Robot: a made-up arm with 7 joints. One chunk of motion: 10 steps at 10 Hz.
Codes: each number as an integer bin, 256 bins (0 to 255) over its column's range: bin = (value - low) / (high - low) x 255, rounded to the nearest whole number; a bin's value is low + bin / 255 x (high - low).
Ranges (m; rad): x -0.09..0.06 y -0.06..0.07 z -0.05..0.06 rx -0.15..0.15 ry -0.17..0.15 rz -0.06..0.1
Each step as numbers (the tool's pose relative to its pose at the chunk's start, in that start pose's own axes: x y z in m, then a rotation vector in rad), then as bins.
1 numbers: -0.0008 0.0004 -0.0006 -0.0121 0.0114 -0.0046
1 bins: 152 118 115 117 145 88
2 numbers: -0.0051 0.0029 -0.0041 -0.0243 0.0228 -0.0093
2 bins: 144 123 106 107 154 81
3 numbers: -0.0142 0.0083 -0.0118 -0.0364 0.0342 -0.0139
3 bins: 129 134 89 97 163 73
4 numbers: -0.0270 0.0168 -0.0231 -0.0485 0.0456 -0.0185
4 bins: 107 151 62 86 172 66
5 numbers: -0.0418 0.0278 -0.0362 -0.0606 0.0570 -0.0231
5 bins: 82 172 32 76 181 59
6 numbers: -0.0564 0.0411 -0.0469 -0.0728 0.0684 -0.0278
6 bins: 57 198 7 66 190 51
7 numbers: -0.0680 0.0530 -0.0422 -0.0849 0.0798 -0.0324
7 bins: 37 222 18 55 199 44
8 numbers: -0.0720 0.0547 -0.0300 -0.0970 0.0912 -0.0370
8 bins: 31 225 46 45 208 37
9 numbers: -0.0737 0.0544 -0.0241 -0.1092 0.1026 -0.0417
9 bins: 28 224 60 35 217 29
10 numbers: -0.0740 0.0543 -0.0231 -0.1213 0.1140 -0.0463
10 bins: 27 224 62 24 226 22
